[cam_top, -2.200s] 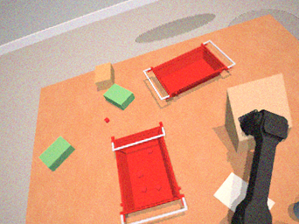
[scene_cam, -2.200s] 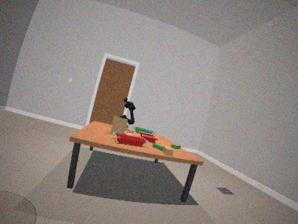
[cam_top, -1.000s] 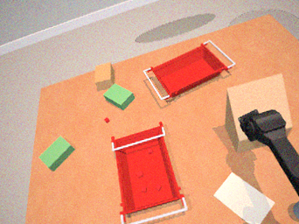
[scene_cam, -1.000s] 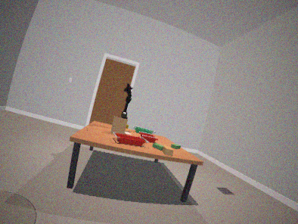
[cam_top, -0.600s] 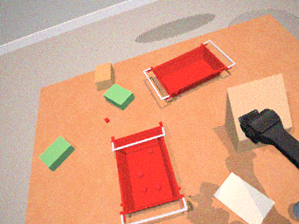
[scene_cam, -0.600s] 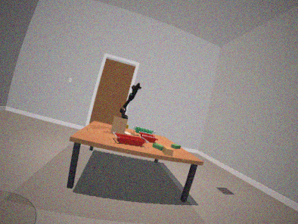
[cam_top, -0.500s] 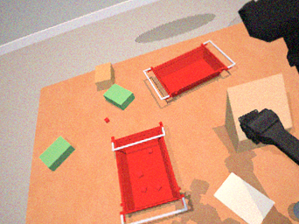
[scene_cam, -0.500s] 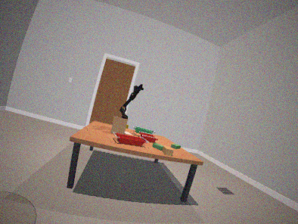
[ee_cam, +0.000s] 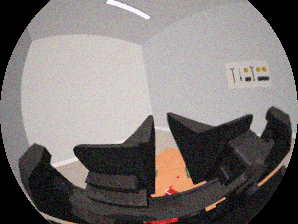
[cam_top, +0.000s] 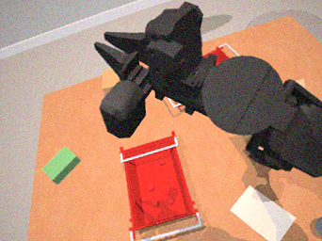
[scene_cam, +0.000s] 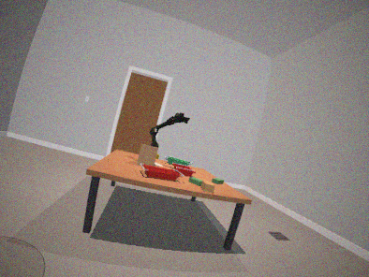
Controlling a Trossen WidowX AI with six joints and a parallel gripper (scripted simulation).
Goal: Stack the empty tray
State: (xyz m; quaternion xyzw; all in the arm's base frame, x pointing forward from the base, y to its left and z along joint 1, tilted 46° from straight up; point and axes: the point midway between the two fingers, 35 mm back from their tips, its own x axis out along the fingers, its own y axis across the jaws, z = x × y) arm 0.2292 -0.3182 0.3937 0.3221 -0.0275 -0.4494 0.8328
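Now: the red tray 560 mm below my gripper tip, 420 mm to the right of it and 270 mm behind it. Round my gripper tip: grey cylinder (570 mm below, 350 mm behind, 240 mm to the left); tiny red cube (590 mm below, 360 mm to the right, 140 mm ahead); white sheet (600 mm below, 210 mm behind, 140 mm to the left).
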